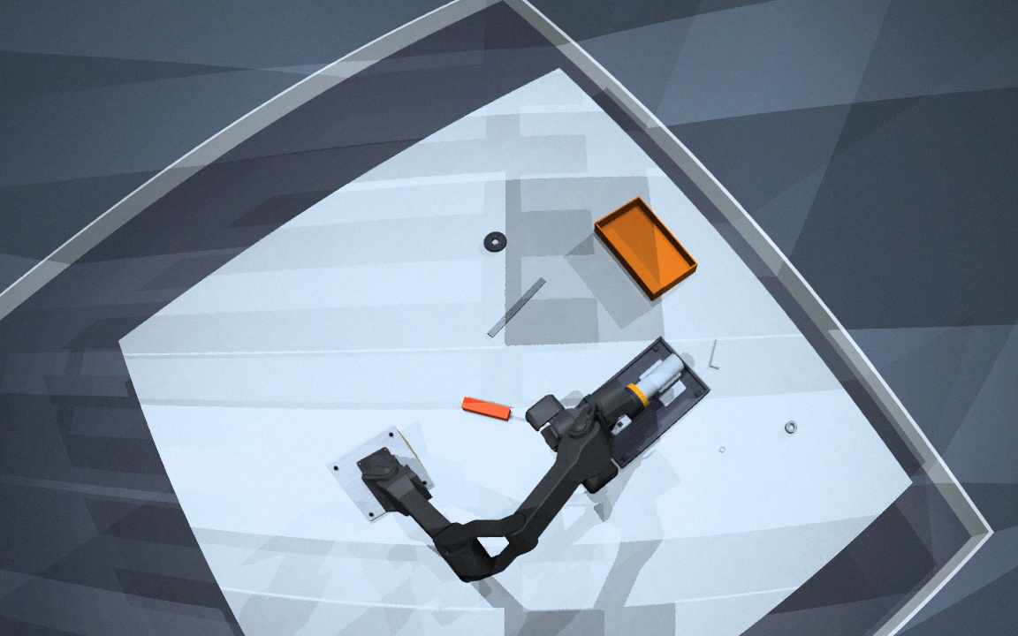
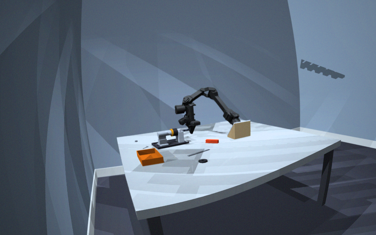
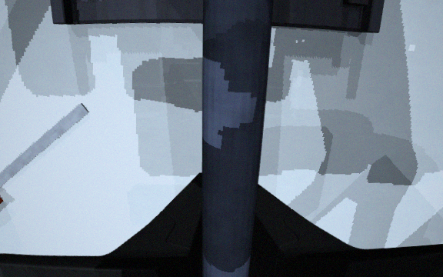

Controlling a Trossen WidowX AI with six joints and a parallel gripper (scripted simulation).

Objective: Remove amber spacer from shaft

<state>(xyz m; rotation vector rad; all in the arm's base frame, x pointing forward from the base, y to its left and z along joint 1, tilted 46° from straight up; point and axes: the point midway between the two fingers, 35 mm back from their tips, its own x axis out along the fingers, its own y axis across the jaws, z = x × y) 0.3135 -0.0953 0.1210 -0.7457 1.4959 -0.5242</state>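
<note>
Now: gripper tip 8 cm short of the dark shaft, 1 cm to the right of it and 3 cm below it. The rest, counted from my gripper tip: allen key: 34 cm ahead, 1 cm to the left, 4 cm below; amber spacer: 15 cm ahead, 2 cm to the left, 3 cm above; grey strip: 8 cm ahead, 32 cm to the left, 4 cm below.
</note>
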